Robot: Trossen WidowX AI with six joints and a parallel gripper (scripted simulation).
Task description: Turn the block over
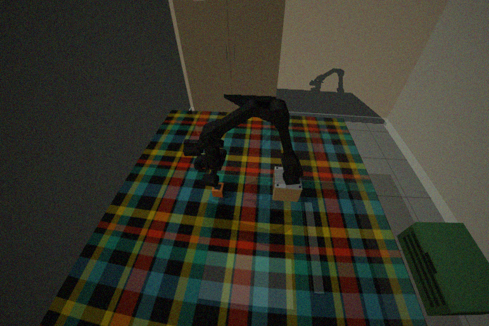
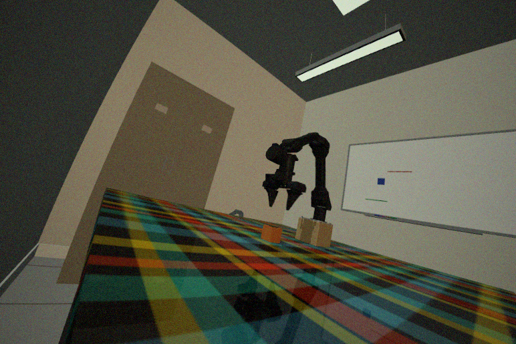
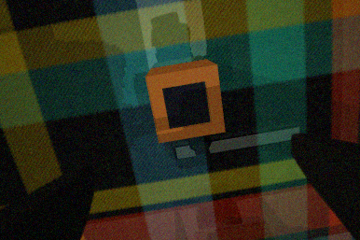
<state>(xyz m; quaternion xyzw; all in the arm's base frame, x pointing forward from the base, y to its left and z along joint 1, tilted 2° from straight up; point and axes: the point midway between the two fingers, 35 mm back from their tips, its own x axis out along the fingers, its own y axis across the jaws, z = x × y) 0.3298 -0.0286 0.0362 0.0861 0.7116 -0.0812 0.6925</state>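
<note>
Right now my gripper tip is 80 mm above the orange block.
</note>
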